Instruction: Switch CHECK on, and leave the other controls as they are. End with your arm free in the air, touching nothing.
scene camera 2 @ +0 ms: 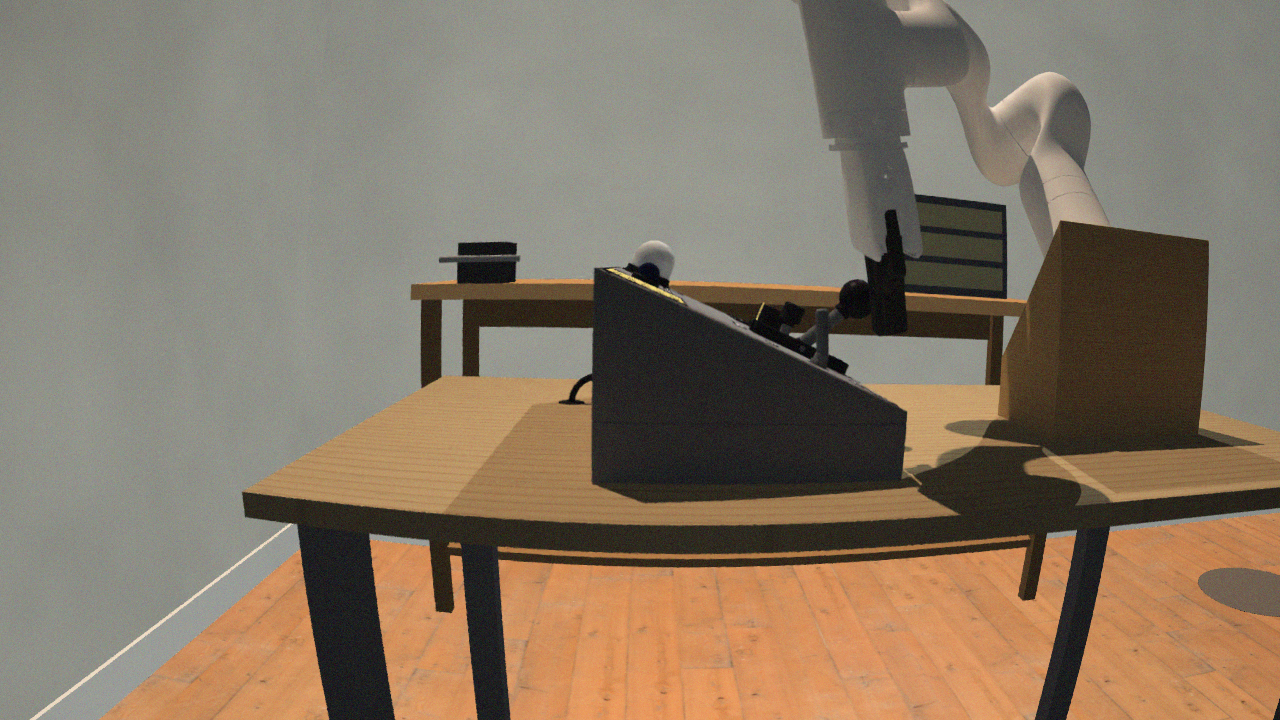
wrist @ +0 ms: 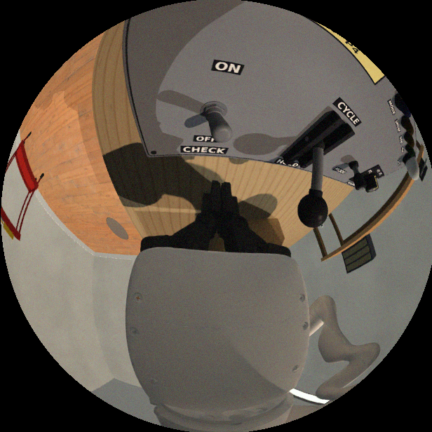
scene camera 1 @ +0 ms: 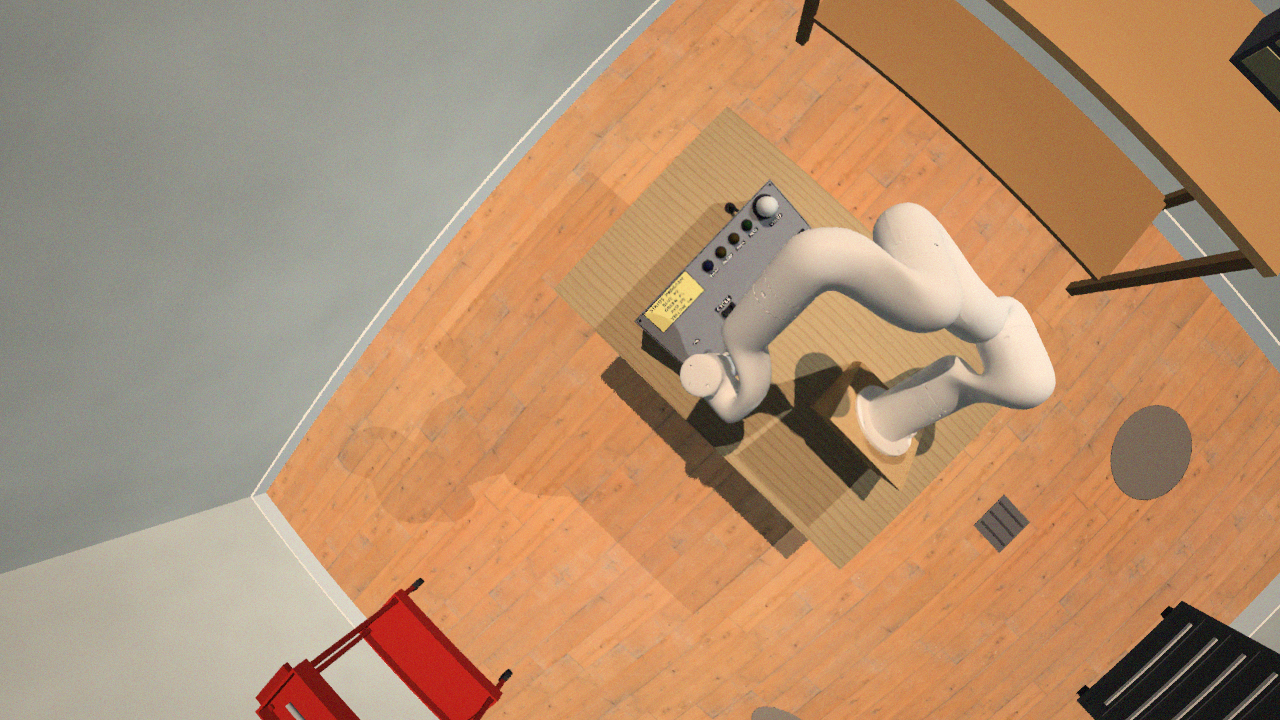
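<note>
The CHECK toggle (scene camera 2: 821,338) (wrist: 218,124) is a short grey lever on the sloping grey panel (scene camera 1: 751,259) (scene camera 2: 742,407) (wrist: 280,60). In scene camera 2 it stands about upright, so it leans up the slope, toward ON, from square to the panel. In the wrist view its tip overlaps the OFF label (wrist: 203,138) below the ON label (wrist: 227,67); this is foreshortened. My gripper (scene camera 2: 888,329) (wrist: 218,192) is shut and empty, in the air past the panel's lower edge, apart from the toggle. The arm hides it in scene camera 1.
The CYCLE lever's black ball (scene camera 2: 853,298) (wrist: 312,209) is beside my fingers, toward the HOLD end, with a gap in the wrist view. A small black knob (wrist: 356,175), coloured buttons and a white dome (scene camera 1: 767,205) (scene camera 2: 654,258) are farther along. A wooden block (scene camera 2: 1127,335) stands behind the gripper.
</note>
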